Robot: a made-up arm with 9 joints. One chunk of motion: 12 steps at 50 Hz.
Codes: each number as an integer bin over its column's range. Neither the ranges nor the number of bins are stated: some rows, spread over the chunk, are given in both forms.
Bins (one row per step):
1: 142 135 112 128 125 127
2: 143 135 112 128 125 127
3: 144 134 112 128 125 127
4: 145 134 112 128 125 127
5: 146 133 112 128 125 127
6: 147 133 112 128 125 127
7: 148 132 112 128 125 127
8: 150 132 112 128 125 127
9: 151 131 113 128 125 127
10: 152 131 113 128 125 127
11: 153 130 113 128 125 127
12: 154 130 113 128 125 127
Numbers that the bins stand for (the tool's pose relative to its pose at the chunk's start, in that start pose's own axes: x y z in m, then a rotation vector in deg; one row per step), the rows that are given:
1: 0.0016 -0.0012 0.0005 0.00 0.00 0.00
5: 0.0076 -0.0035 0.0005 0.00 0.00 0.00
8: 0.0135 -0.0047 0.0005 0.00 0.00 0.00
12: 0.0195 -0.0071 0.0018 0.00 0.00 0.00
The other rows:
2: 0.0031 -0.0012 0.0005 0.00 0.00 0.00
3: 0.0046 -0.0024 0.0005 0.00 0.00 0.00
4: 0.0061 -0.0024 0.0005 0.00 0.00 0.00
6: 0.0091 -0.0035 0.0005 0.00 0.00 0.00
7: 0.0105 -0.0047 0.0005 0.00 0.00 0.00
9: 0.0150 -0.0059 0.0018 0.00 0.00 0.00
10: 0.0165 -0.0059 0.0018 0.00 0.00 0.00
11: 0.0180 -0.0071 0.0018 0.00 0.00 0.00

